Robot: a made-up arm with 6 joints.
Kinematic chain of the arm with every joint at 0, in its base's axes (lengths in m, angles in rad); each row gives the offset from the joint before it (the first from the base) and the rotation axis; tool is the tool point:
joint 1: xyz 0 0 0.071 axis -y
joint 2: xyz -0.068 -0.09 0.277 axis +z
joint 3: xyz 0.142 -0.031 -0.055 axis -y
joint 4: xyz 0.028 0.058 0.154 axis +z
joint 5: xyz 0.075 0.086 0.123 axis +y
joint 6: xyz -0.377 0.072 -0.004 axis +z
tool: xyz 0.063 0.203 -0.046
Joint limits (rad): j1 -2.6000..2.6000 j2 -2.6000..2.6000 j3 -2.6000..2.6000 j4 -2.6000..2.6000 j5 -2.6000..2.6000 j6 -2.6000..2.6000
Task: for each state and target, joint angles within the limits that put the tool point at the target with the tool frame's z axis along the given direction. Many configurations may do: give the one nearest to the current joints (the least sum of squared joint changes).
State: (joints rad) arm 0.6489 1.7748 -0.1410 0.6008 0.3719 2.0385
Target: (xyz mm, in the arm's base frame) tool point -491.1 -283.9 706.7 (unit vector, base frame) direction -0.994 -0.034 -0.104
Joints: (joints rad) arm 0.9413 1.5684 0.3591 1.2431 0.7850 2.4728
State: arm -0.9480 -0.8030 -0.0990 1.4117 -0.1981 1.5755
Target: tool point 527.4 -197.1 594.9 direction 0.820 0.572 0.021
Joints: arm -1.6673 -0.4794 0.5104 1.3777 0.4895 1.1347
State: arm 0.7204 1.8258 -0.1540 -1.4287 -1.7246 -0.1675
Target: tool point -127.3 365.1 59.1 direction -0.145 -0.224 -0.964
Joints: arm 1.1953 1.9925 -0.5752 -1.8490 -1.6540 -0.4882
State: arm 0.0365 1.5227 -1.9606 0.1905 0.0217 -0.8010
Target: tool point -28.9 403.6 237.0 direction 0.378 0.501 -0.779
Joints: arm 0.0684 1.0274 -2.5356 0.5072 -0.0374 -0.6432
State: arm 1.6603 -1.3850 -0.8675 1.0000 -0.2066 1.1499
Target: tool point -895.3 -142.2 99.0 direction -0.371 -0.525 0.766
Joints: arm 1.7352 -0.7781 -0.9153 0.4738 0.4516 0.9618
